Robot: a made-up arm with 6 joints.
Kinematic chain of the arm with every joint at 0, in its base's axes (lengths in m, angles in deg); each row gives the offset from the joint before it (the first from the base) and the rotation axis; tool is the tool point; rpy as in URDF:
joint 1: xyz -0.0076 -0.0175 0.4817 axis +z
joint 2: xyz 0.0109 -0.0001 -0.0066 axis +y
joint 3: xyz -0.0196 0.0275 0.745 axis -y
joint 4: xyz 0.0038 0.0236 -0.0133 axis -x
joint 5: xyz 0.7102 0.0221 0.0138 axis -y
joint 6: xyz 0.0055 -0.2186 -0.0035 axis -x
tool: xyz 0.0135 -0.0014 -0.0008 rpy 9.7 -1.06 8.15
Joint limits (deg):
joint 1: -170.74..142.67
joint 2: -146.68..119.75
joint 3: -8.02..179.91
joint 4: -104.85..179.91
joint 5: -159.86..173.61
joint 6: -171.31..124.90
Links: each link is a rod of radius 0.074 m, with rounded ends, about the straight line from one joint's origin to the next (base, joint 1, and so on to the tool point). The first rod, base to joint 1, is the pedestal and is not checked.
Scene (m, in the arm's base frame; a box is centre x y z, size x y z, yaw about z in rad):
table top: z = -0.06
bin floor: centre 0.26 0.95 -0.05 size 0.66 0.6 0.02 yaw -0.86
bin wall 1: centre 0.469 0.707 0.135 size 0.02 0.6 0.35 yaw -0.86
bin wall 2: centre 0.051 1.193 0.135 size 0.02 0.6 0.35 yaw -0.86
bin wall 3: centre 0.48 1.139 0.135 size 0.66 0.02 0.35 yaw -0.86
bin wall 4: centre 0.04 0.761 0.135 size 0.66 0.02 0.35 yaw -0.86
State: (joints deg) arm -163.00 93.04 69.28 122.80 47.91 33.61
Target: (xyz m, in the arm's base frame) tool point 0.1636 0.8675 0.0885
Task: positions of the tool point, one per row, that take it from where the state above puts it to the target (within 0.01 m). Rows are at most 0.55 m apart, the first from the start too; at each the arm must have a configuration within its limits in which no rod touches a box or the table.
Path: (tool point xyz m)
1: -1.2876 -0.7558 0.7824
2: -1.0430 -0.7943 1.2413
3: -0.6877 -0.7039 1.6051
4: -0.2929 -0.4804 1.8274
5: 0.0689 -0.1521 1.8837
6: 0.3388 0.2264 1.7737
7: 0.4847 0.5873 1.5217
8: 0.5054 0.8648 1.1713
9: 0.4279 1.0114 0.7780
10: 0.2975 1.0080 0.4002
11: 0.1637 0.8676 0.0886

